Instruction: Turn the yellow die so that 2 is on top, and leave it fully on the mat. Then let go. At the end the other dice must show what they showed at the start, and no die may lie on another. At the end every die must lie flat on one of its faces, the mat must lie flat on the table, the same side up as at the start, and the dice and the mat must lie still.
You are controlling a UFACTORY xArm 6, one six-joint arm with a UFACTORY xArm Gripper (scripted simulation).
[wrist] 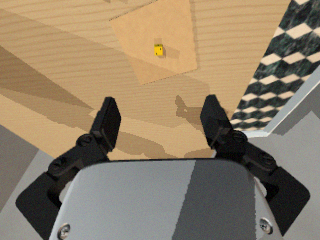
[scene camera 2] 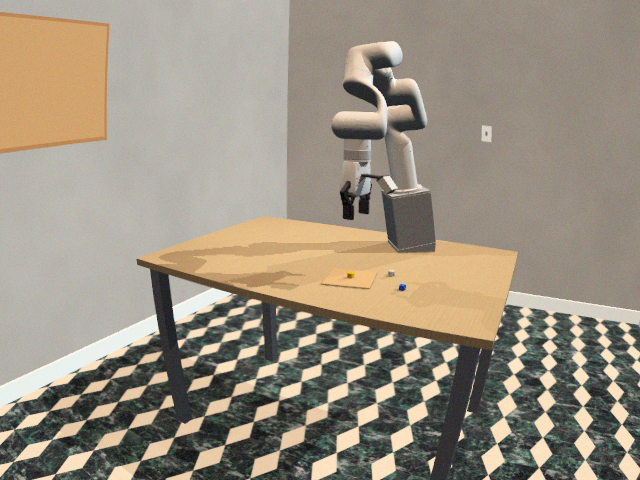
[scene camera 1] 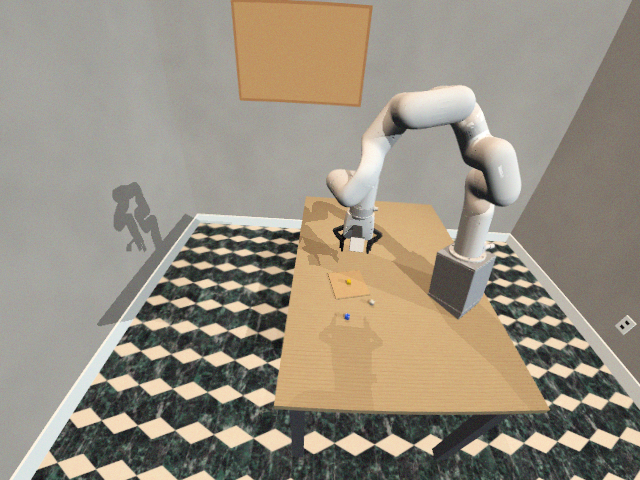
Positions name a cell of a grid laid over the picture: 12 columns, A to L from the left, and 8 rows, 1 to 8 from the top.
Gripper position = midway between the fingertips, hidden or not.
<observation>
my gripper: wrist G4; scene camera 2 G4; scene camera 1 G5
</observation>
